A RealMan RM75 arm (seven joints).
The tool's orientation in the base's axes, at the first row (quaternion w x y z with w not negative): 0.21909, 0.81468, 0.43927, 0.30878
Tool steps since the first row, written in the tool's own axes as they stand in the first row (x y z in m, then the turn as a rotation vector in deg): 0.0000, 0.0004, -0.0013, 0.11, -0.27, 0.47; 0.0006, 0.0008, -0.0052, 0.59, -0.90, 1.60; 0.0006, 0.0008, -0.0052, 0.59, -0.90, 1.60; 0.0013, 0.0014, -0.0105, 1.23, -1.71, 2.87; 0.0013, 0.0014, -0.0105, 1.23, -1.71, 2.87; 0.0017, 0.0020, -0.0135, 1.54, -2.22, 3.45; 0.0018, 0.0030, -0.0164, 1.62, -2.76, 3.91; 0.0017, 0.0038, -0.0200, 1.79, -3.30, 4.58; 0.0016, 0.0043, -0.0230, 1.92, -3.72, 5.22; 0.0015, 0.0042, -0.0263, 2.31, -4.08, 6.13; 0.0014, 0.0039, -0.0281, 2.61, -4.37, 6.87; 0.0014, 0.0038, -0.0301, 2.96, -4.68, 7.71; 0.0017, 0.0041, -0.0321, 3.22, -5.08, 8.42
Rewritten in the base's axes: -0.0007, -0.0001, 0.0012, 0.22, 0.19, -0.47; -0.0029, 0.0005, 0.0044, 0.84, 0.83, -1.52; -0.0029, 0.0005, 0.0044, 0.84, 0.83, -1.52; -0.0059, 0.0013, 0.0088, 1.52, 1.69, -2.74; -0.0059, 0.0013, 0.0088, 1.52, 1.69, -2.74; -0.0075, 0.0016, 0.0114, 1.76, 2.17, -3.38; -0.0089, 0.0014, 0.0141, 1.80, 2.47, -4.02; -0.0110, 0.0012, 0.0172, 2.03, 2.84, -4.78; -0.0128, 0.0011, 0.0196, 2.28, 3.11, -5.46; -0.0152, 0.0014, 0.0219, 2.87, 3.55, -6.22; -0.0167, 0.0016, 0.0229, 3.35, 3.90, -6.84; -0.0181, 0.0018, 0.0243, 3.90, 4.28, -7.52; -0.0192, 0.0021, 0.0260, 4.27, 4.65, -8.20
